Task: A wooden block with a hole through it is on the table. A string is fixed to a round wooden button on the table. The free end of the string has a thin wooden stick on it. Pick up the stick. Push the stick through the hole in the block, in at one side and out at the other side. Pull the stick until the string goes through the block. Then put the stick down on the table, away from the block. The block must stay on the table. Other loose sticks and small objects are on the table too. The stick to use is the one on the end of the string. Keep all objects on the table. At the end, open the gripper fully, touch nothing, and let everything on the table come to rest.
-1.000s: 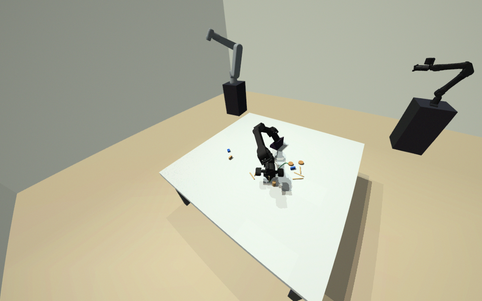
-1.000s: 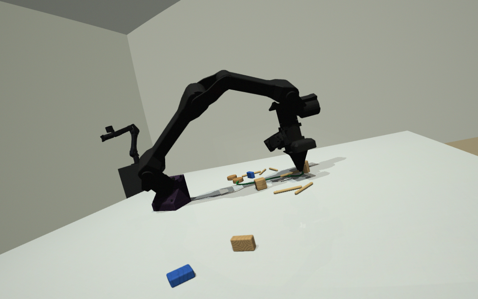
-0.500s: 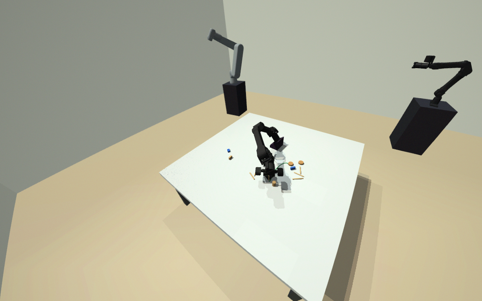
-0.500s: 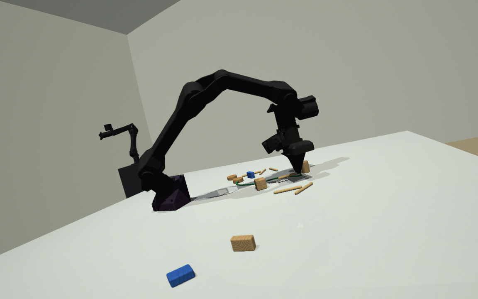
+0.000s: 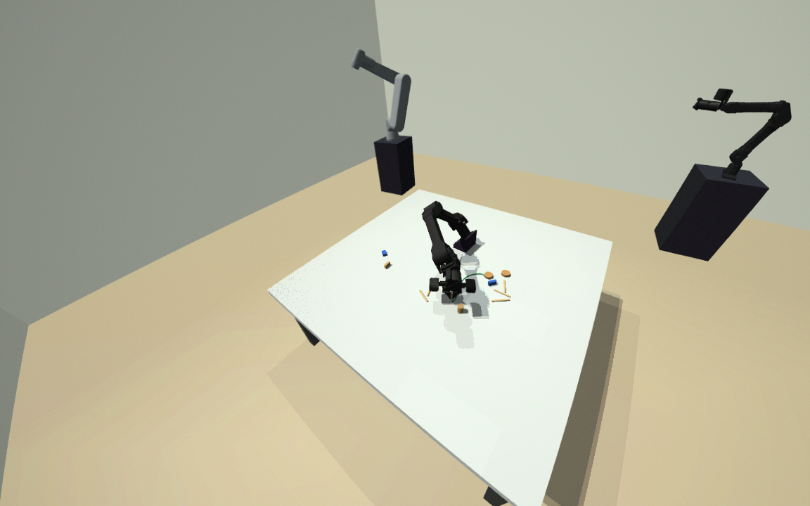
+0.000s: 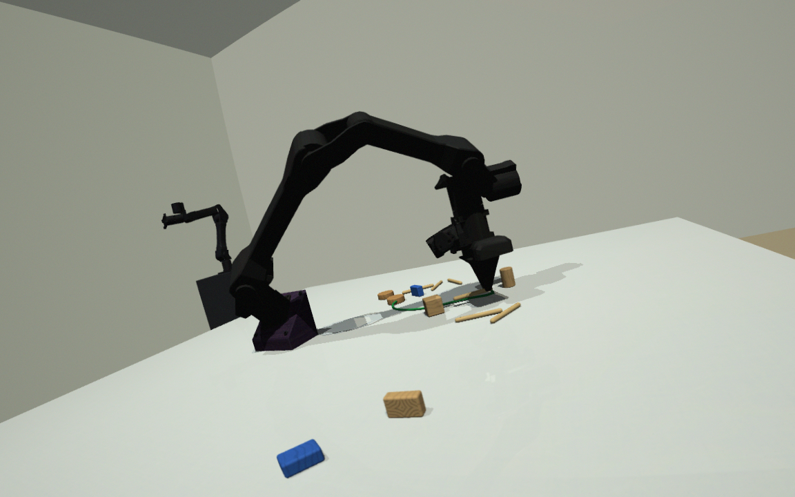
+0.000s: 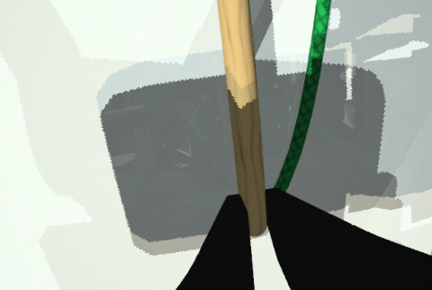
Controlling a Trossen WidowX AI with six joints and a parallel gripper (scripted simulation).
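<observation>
The small wooden cube lies 10 cm behind my gripper tip and 4 cm to the right of it. Round my gripper tip: wooden cylinder 6 cm to the left, 4 cm ahead; then thin wooden stick 1 cm to the right, 1 cm behind.
</observation>
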